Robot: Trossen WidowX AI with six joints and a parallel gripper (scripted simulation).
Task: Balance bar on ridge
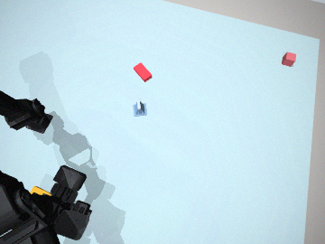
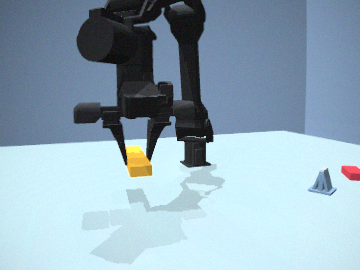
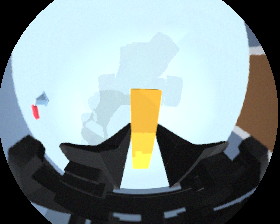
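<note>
Now: the ridge 34 cm to the left of my gripper tip, 6 cm ahead of it and 3 cm below it. Round my gripper tip: flat red block: 48 cm to the left, 6 cm below, 2 cm ahead; orange bar: 3 cm behind; small red cube: 70 cm to the left, 50 cm ahead, 5 cm below.
</note>
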